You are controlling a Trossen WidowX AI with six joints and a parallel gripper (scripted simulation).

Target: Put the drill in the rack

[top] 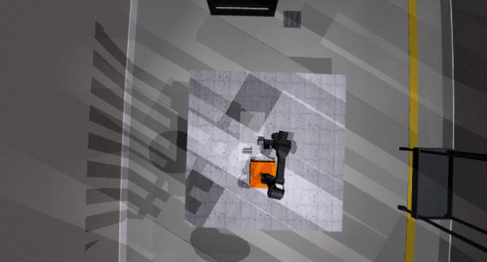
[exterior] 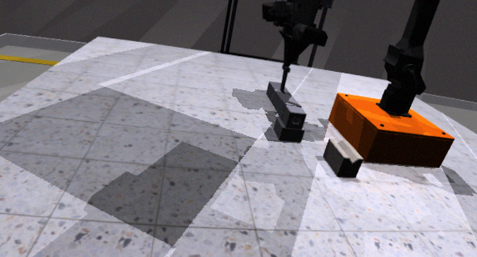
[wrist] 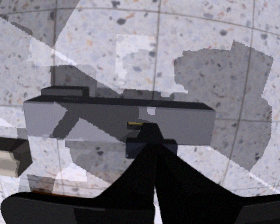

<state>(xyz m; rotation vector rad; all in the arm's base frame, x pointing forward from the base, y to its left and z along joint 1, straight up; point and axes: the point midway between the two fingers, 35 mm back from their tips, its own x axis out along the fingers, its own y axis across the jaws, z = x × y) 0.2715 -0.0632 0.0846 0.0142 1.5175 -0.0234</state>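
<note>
Now: gripper tip 3 cm above the key. From my gripper tip the other things lie so: block housing: 1 cm behind, 3 cm to the left, 9 cm below; then drill: 1 cm behind, 5 cm to the left, 8 cm below; then rack: 8 cm behind, 20 cm to the left, 11 cm below.
</note>
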